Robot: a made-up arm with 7 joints.
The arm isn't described. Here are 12 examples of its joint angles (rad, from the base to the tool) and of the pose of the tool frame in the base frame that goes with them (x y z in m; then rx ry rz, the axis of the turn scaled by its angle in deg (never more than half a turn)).
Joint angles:
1: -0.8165 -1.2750 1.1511 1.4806 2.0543 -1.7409 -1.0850
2: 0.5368 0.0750 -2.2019 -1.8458 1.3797 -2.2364 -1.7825
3: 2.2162 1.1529 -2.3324 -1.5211 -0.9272 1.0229 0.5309
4: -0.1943 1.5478 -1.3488 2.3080 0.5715 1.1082 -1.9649
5: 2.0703 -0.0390 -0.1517 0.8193 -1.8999 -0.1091 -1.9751
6: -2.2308 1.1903 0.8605 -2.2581 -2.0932 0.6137 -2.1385
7: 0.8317 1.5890 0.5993 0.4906 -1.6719 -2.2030 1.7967
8: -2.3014 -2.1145 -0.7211 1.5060 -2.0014 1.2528 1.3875
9: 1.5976 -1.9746 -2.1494 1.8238 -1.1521 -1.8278 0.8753
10: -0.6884 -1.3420 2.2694 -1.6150 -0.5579 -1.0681 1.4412
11: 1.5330 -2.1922 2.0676 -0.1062 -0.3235 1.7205 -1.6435
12: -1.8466 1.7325 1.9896 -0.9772 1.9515 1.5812 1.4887
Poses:
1: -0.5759 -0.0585 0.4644 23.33 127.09 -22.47
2: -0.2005 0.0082 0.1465 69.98 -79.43 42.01
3: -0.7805 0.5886 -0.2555 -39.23 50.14 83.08
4: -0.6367 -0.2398 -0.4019 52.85 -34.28 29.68
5: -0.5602 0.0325 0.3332 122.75 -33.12 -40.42
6: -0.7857 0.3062 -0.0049 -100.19 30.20 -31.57
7: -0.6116 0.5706 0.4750 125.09 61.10 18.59
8: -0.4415 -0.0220 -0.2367 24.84 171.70 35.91
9: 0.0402 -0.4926 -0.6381 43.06 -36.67 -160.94
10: -0.3278 -0.8499 0.0868 -43.51 18.01 -52.52
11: -0.1263 0.4659 -0.3857 143.68 -72.49 3.60
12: -0.4767 -0.1233 0.2471 105.27 -31.09 7.67
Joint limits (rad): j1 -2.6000..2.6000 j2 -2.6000..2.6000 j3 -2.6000..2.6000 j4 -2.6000..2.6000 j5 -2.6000..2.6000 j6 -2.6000..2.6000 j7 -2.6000..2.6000
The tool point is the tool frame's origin. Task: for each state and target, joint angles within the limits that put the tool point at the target. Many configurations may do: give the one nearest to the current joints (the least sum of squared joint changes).
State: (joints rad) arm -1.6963 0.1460 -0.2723 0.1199 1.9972 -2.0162 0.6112
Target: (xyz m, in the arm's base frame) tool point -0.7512 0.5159 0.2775
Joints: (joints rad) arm -1.9381 0.0602 -0.2238 -0.0775 2.2850 -2.0048 0.5959
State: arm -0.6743 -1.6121 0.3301 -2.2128 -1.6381 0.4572 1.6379
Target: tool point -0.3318 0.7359 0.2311
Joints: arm -0.5500 -0.9017 -0.2125 -1.8841 -1.0326 0.3851 1.3931
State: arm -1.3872 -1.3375 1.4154 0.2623 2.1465 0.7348 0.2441
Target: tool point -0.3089 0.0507 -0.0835
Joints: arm -1.4846 -1.4611 1.5297 -0.1786 2.4980 0.6601 0.1197
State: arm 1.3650 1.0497 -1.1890 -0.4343 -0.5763 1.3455 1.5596
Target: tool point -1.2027 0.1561 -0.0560
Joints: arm 1.3980 0.6108 -1.1987 -0.7966 -0.8706 1.4351 2.0015
